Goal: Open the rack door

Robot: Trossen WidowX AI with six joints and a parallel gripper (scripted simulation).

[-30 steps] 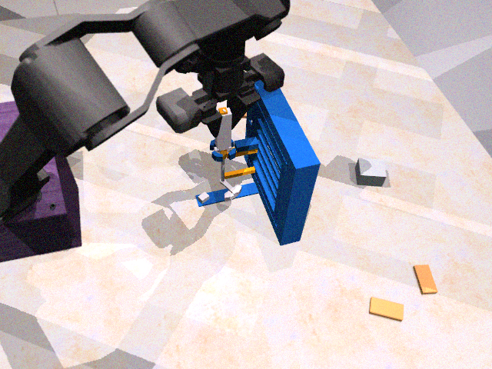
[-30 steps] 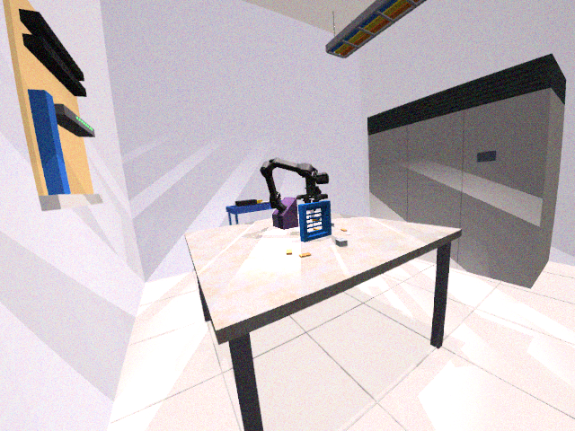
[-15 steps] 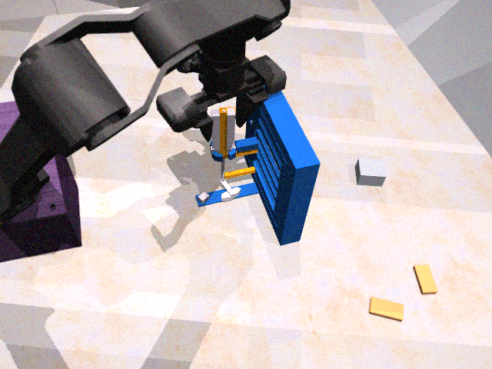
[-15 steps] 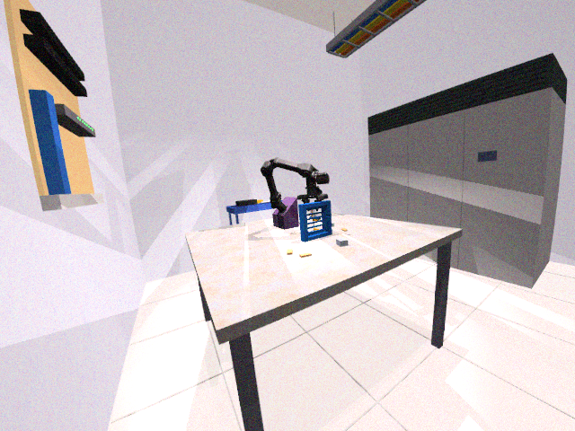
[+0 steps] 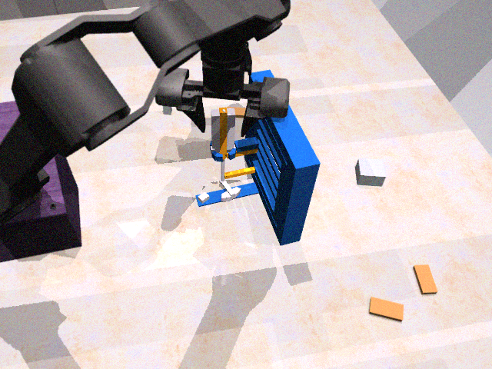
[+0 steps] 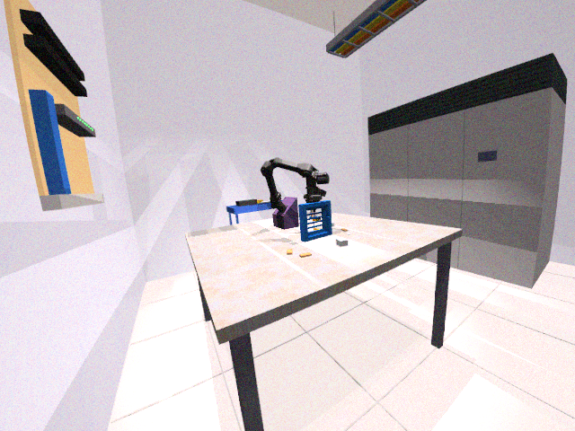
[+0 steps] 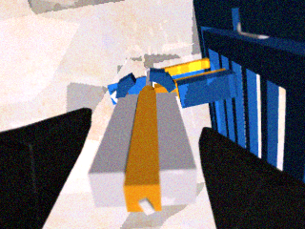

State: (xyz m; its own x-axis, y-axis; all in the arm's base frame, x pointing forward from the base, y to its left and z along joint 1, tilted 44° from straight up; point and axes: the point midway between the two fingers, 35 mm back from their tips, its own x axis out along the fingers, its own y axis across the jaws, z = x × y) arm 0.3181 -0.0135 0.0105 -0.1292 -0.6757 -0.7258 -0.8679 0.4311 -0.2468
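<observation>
Now: the upright handle 1 cm to the right of my gripper tip and 3 cm below it. From my gripper tip the other things lie so: small grey cube: 3 cm behind, 22 cm to the left, 13 cm below.
</observation>
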